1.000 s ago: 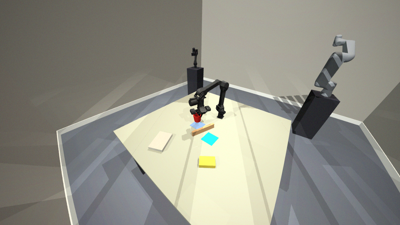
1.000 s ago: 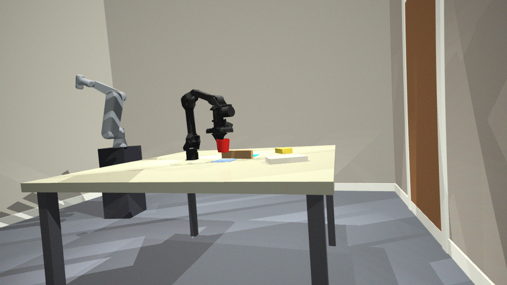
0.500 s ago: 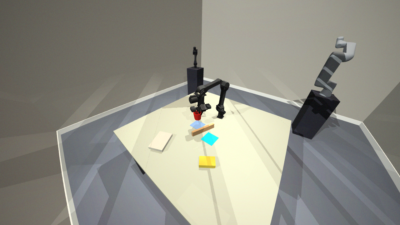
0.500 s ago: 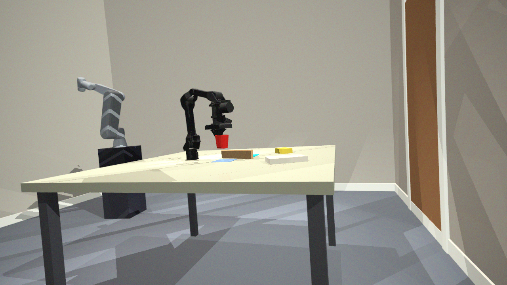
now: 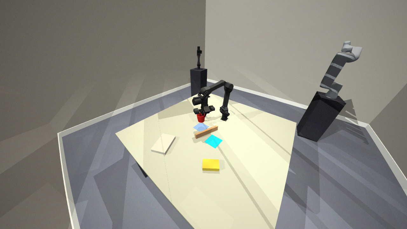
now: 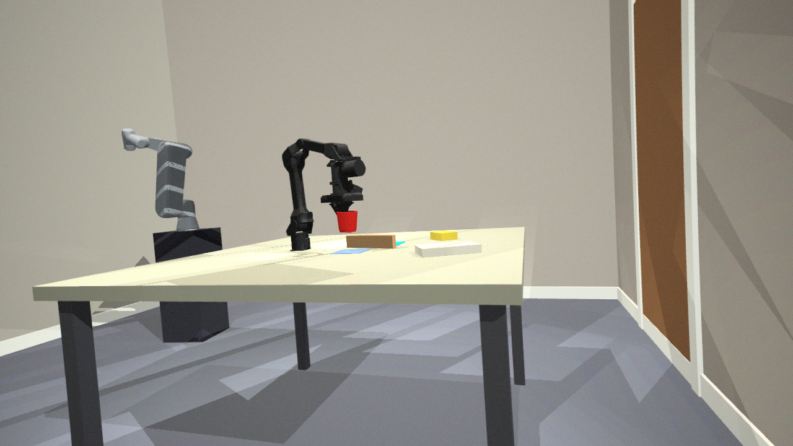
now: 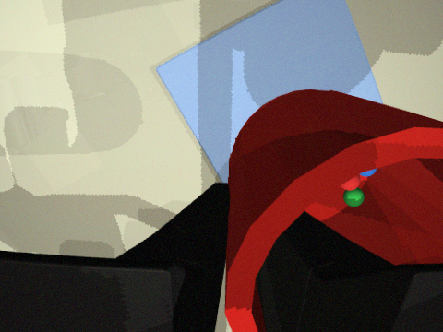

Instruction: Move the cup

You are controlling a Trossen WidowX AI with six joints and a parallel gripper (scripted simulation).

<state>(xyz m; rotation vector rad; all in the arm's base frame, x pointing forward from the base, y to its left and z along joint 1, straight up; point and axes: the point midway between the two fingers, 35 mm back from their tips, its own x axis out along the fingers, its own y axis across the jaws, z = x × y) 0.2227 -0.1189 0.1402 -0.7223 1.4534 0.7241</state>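
Right now my gripper tip is 30 mm short of the green marble, 40 mm to the left of it and 20 mm above it. Also, from my gripper tip: wooden block (80 mm ahead, 80 mm to the left, 90 mm below); red cup (20 mm ahead, 20 mm to the right); light blue pad (30 mm ahead, 20 mm to the right, 110 mm below).
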